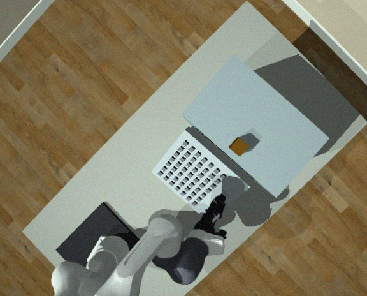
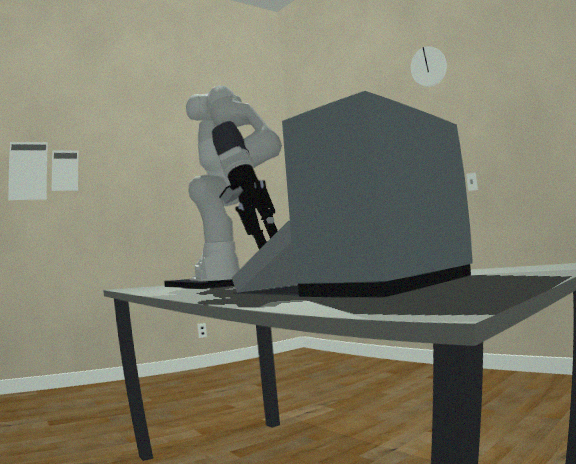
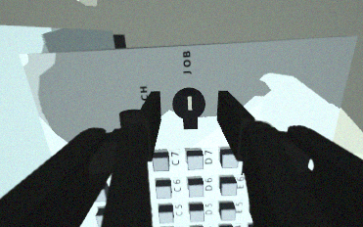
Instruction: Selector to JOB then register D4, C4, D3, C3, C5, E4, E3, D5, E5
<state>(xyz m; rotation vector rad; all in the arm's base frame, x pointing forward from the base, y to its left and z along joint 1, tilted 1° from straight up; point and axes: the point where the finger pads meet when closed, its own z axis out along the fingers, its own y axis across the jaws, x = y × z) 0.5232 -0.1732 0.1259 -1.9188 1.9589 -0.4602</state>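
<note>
The selector knob is 10 mm ahead of my hand and 20 mm below it. Round my hand: D5 key (10 mm ahead, 130 mm to the left, 30 mm below); key C5 (40 mm ahead, 130 mm to the left, 20 mm below); key D6 (10 mm ahead, 90 mm to the left, 30 mm below).
</note>
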